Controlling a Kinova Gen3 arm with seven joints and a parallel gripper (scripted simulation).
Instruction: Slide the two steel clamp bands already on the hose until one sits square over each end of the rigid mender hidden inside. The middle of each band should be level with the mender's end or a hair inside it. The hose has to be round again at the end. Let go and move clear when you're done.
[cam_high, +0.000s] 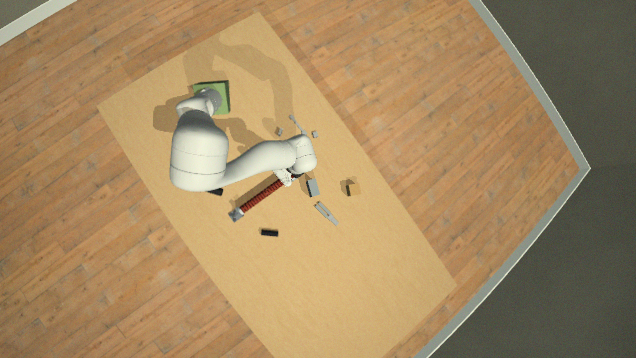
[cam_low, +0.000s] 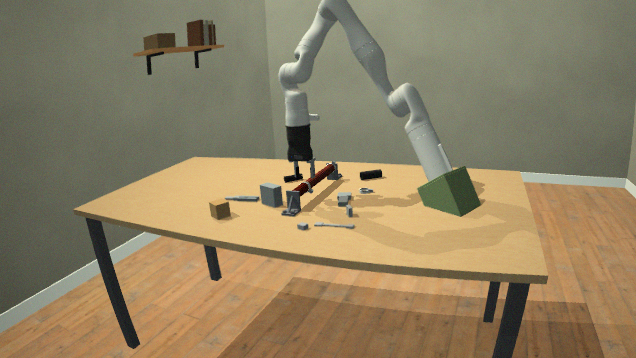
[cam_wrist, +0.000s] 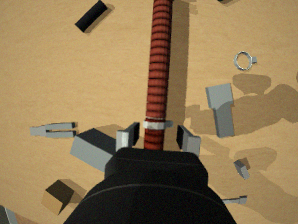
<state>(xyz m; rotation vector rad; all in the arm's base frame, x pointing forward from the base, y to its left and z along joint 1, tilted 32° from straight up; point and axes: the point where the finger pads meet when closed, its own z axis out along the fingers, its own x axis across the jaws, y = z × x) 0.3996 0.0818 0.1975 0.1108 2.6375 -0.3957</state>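
My gripper is now 11 cm short of the grey block, 3 cm to the right of it and 7 cm above it. Also, from my hand: wrench 13 cm behind, 20 cm to the left, 10 cm below; wooden cube 25 cm ahead, 16 cm to the left, 8 cm below.
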